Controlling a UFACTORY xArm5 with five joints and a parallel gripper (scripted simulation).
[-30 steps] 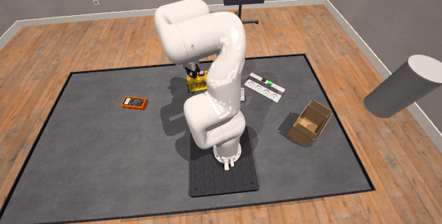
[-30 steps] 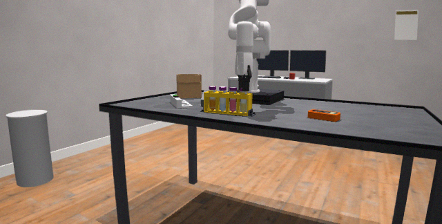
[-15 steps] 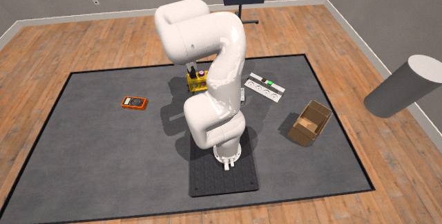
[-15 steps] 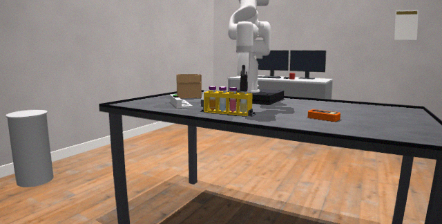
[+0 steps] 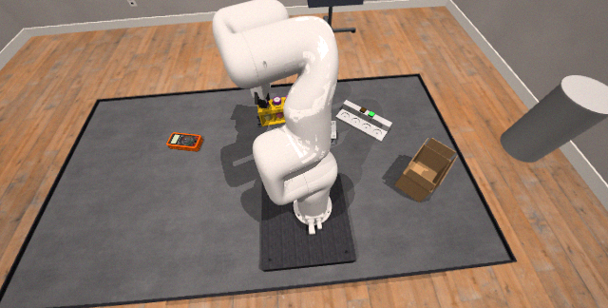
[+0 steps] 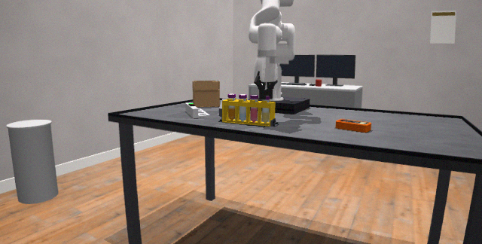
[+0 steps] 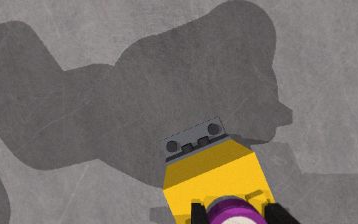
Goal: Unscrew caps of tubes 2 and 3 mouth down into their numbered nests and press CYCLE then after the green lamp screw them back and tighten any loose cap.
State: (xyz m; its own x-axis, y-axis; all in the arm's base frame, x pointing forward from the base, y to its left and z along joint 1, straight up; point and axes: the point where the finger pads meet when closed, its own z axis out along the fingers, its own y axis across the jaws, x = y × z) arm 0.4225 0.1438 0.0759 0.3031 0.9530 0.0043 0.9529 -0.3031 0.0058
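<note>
Right now the green ready key is 24 cm to the right of my hand, 14 cm behind it and 6 cm below it. From my hand the other things lie so: blue cycle key: 19 cm to the right, 14 cm behind, 6 cm below; then grey key housing: 22 cm to the right, 12 cm behind, 7 cm below.
</note>
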